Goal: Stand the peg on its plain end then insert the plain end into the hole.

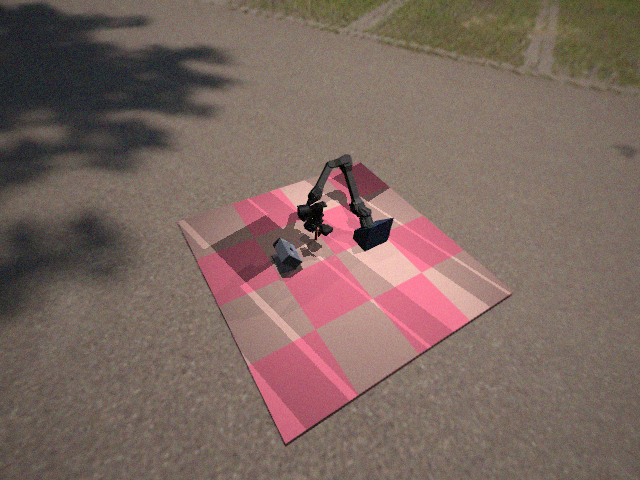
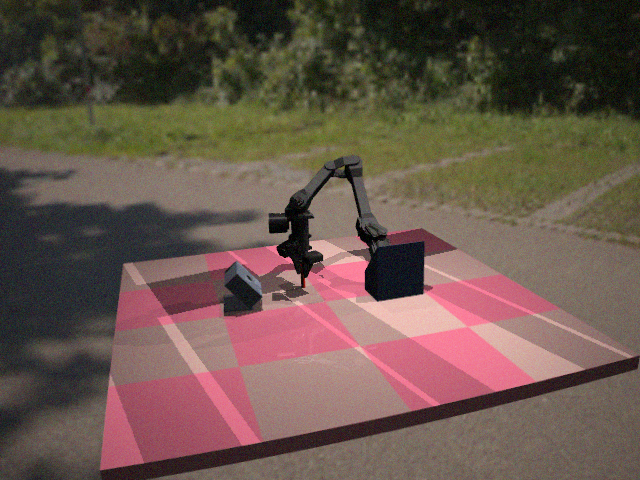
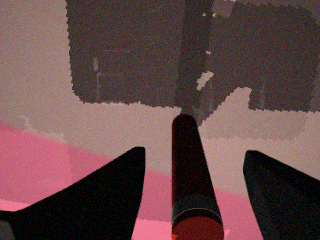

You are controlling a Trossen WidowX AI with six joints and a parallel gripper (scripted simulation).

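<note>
My gripper tip is 21 cm short of the sloped panel, 5 cm to the right of it and 2 cm below it. Also, from my gripper tip: peg 2 cm above.
</note>
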